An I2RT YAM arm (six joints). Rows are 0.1 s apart.
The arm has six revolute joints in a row. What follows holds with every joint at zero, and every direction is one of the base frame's.
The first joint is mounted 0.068 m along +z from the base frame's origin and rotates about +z.
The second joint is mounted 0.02 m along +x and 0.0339 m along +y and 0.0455 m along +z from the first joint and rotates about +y.
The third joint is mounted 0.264 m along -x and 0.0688 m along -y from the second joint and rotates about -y.
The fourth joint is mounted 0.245 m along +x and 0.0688 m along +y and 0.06 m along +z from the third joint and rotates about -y.
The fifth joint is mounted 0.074 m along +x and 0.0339 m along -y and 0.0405 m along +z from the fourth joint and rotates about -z.
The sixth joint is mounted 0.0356 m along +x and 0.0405 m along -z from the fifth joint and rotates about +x.
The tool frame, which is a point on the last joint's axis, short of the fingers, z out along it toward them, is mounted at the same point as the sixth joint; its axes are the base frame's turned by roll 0, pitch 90 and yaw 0 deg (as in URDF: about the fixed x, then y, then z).
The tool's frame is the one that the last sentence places.
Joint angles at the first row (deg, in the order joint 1, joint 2, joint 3, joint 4, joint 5, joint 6):
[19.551, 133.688, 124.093, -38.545, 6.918, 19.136]
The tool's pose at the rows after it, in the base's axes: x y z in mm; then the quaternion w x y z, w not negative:
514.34 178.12 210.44 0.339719 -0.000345 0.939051 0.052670
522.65 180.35 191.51 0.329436 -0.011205 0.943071 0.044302
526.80 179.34 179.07 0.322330 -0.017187 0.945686 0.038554
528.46 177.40 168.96 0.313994 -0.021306 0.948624 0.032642
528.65 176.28 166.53 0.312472 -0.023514 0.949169 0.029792
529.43 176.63 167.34 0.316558 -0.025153 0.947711 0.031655
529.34 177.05 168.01 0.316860 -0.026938 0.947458 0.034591
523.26 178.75 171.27 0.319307 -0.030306 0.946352 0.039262
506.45 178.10 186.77 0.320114 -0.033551 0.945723 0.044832
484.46 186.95 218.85 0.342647 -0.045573 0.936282 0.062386
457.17 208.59 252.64 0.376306 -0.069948 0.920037 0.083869
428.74 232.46 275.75 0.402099 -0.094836 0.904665 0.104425
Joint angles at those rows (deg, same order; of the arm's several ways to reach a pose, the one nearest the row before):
[19.551, 140.072, 128.948, -39.158, 6.896, 17.016]
[19.485, 143.785, 131.805, -39.723, 6.961, 15.704]
[19.244, 145.645, 132.684, -39.704, 6.961, 14.808]
[19.004, 146.672, 132.597, -39.704, 7.027, 14.130]
[18.896, 146.758, 132.266, -39.527, 7.137, 13.737]
[18.896, 146.759, 132.313, -39.027, 7.005, 13.541]
[18.917, 146.692, 132.310, -38.960, 6.655, 13.453]
[19.267, 144.487, 128.838, -37.278, 6.328, 13.475]
[19.769, 138.803, 121.952, -35.835, 5.956, 13.693]
[21.475, 131.851, 116.265, -33.953, 5.453, 13.890]
[24.928, 125.361, 111.855, -31.420, 5.694, 13.868]
[28.927, 120.312, 108.007, -28.906, 6.327, 14.087]

